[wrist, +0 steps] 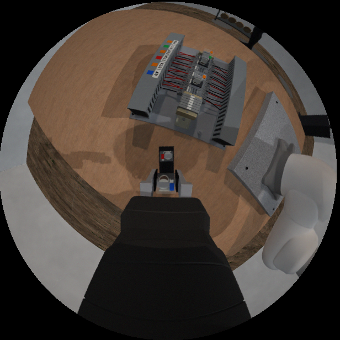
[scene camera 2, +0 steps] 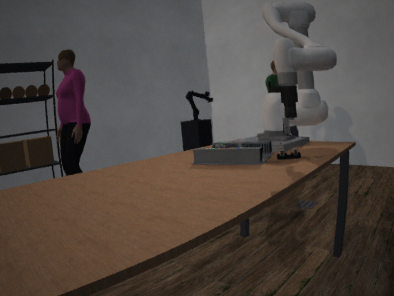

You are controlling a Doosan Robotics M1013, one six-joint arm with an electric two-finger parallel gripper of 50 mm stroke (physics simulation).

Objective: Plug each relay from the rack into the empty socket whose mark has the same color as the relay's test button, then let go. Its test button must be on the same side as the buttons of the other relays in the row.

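Looking through the pictures, I find my gripper in them, and a panel as well.
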